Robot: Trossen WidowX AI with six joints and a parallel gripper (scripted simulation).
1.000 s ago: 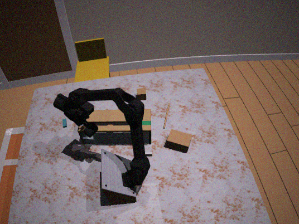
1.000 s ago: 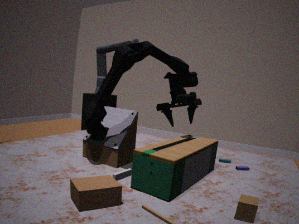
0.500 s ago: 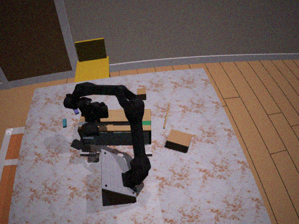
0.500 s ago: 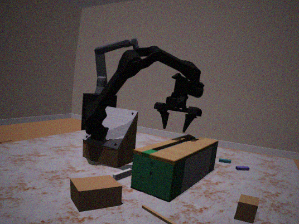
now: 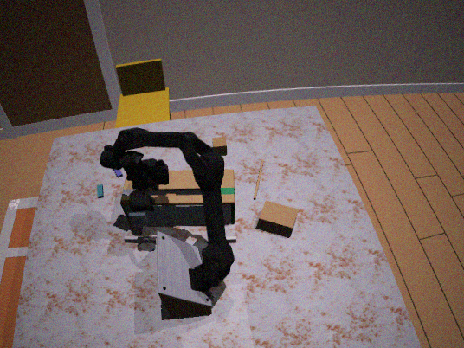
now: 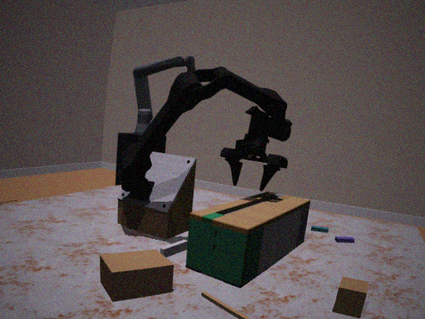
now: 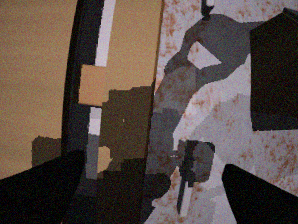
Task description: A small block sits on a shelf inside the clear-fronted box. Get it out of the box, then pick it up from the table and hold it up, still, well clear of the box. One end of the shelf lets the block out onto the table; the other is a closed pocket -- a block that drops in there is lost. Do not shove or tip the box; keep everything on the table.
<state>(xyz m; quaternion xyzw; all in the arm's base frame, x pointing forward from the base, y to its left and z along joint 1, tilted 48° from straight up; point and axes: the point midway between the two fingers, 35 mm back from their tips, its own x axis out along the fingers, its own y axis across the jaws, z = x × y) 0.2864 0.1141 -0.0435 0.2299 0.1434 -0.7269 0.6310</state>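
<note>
My gripper tip is now 3 cm short of the box, 7 cm to the left of it and 9 cm above it. Round my gripper tip: teal piece 20 cm ahead, 24 cm to the left, 15 cm below; thin stick 15 cm ahead, 39 cm to the right, 15 cm below; purple piece 29 cm ahead, 17 cm to the left, 15 cm below.
</note>
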